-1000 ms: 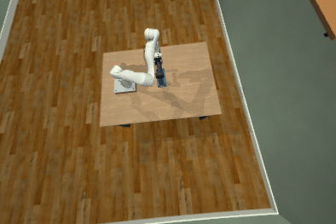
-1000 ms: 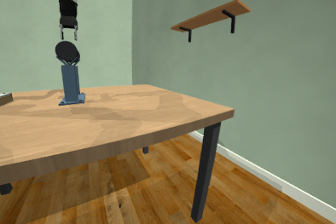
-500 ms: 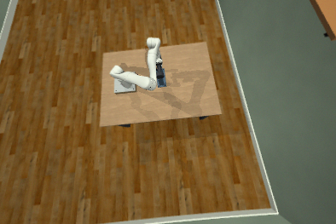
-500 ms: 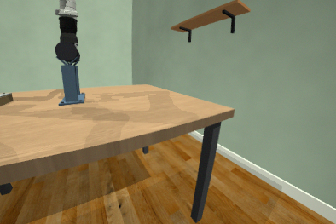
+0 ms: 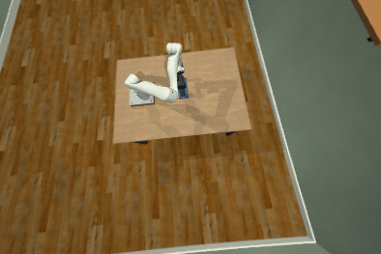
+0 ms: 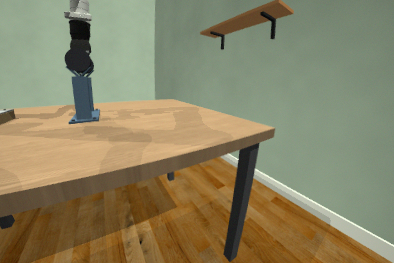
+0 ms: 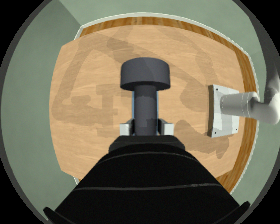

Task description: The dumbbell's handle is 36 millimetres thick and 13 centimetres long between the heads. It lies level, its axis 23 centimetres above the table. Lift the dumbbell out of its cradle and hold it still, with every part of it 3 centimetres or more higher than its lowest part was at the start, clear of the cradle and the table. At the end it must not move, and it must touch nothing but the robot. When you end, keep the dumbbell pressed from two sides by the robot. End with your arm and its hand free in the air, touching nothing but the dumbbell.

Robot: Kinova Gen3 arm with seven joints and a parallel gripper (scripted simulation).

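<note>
My gripper is now right at the dumbbell. The rest, counted from my hand: blue cradle 130 mm below.
</note>
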